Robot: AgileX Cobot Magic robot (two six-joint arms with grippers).
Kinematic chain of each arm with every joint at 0, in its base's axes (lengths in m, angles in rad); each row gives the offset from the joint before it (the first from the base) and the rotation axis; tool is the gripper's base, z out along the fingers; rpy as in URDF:
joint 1: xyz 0 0 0.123 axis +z
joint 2: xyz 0 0 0 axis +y
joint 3: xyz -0.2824 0 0.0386 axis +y
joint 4: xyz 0.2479 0 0.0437 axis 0.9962 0 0.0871
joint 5: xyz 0 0 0 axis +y
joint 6: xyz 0.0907 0 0.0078 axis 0.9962 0 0.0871
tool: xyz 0 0 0 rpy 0 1.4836 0
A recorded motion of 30 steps. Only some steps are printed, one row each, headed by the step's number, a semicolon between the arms.
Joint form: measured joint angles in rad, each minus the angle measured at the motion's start. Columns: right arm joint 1, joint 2, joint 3, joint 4, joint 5, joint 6; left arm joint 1, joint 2, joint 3, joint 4, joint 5, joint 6.
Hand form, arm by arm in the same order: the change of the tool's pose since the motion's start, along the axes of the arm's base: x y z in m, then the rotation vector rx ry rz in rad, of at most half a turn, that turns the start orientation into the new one. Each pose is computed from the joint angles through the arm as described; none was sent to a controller.
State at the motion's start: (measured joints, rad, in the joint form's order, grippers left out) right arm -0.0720 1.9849 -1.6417 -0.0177 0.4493 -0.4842; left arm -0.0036 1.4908 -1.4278 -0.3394 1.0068 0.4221
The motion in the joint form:
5: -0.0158 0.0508 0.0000 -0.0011 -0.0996 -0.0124; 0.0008 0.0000 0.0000 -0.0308 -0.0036 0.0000
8: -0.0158 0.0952 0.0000 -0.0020 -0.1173 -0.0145; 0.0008 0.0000 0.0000 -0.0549 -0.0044 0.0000
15: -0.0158 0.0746 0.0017 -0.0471 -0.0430 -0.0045; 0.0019 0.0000 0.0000 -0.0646 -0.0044 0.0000
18: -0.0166 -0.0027 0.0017 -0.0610 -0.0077 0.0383; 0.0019 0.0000 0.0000 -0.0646 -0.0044 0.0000
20: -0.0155 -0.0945 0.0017 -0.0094 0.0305 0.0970; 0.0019 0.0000 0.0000 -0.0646 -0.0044 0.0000
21: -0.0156 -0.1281 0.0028 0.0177 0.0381 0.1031; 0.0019 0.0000 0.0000 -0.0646 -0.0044 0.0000
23: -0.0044 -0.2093 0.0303 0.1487 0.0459 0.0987; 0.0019 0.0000 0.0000 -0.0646 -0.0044 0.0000
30: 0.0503 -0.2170 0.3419 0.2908 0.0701 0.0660; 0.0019 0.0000 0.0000 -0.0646 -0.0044 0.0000
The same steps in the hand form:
5: 0.0118 -0.0083 -0.0170 -0.0140 -0.0477 -0.0059; 0.0003 -0.0019 0.0010 -0.0308 -0.0033 0.0013
8: 0.0179 -0.0089 -0.0371 -0.0141 -0.0209 -0.0038; 0.0003 -0.0036 0.0017 -0.0549 -0.0039 0.0010
15: 0.0110 -0.0100 -0.0328 -0.0451 0.0371 0.0025; 0.0003 -0.0039 0.0020 -0.0646 -0.0039 0.0019
18: -0.0009 -0.0101 0.0014 -0.0303 -0.0071 -0.0255; 0.0003 -0.0039 0.0020 -0.0646 -0.0039 0.0019
20: -0.0178 -0.0061 0.0406 0.0612 -0.0683 -0.0747; 0.0003 -0.0039 0.0020 -0.0646 -0.0039 0.0019
21: -0.0245 -0.0044 0.0546 0.0914 -0.0951 -0.0827; 0.0003 -0.0039 0.0020 -0.0646 -0.0039 0.0019
23: -0.0425 0.0076 0.0806 0.2162 -0.1461 -0.0854; 0.0003 -0.0039 0.0020 -0.0646 -0.0039 0.0019
30: -0.0737 0.0380 -0.0150 0.3339 0.1819 -0.0804; 0.0003 -0.0039 0.0020 -0.0646 -0.0039 0.0019

